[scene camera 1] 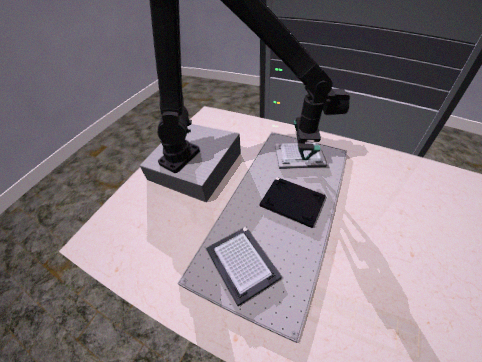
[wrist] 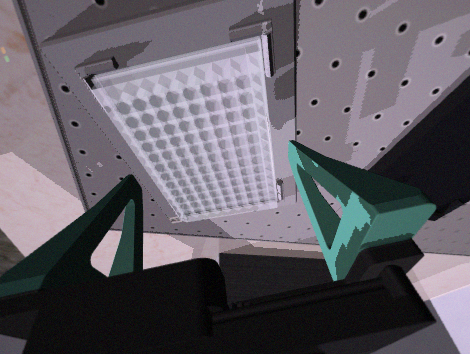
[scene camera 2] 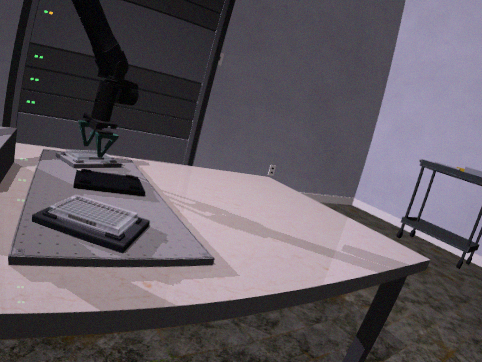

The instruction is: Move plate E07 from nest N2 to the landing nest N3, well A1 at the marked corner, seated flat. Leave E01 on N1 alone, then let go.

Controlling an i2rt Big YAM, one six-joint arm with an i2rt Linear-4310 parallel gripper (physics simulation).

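Observation:
A clear well plate [scene camera 1: 290,150] [scene camera 2: 82,156] [wrist: 200,130] sits on the far grey nest [scene camera 1: 285,164] [scene camera 2: 100,164] [wrist: 284,142]. My gripper [scene camera 1: 302,150] [scene camera 2: 94,150] [wrist: 212,164] is open and empty above this plate; in the wrist view its green fingers appear on either side of it. The middle black nest [scene camera 1: 293,201] [scene camera 2: 109,182] [wrist: 440,145] holds no plate. Another well plate [scene camera 1: 243,262] [scene camera 2: 95,214] sits on the near dark nest [scene camera 1: 261,286] [scene camera 2: 125,242]. The plate and nest labels cannot be read. The gripper hides part of the far plate in scene camera 1.
The nests stand on a perforated grey board [scene camera 1: 280,320] [scene camera 2: 175,250] [wrist: 345,95]. The arm's base stands on a grey block [scene camera 1: 220,165] beside it. A dark rack [scene camera 1: 350,115] [scene camera 2: 160,110] rises behind the table. A cart [scene camera 2: 440,235] stands at the right.

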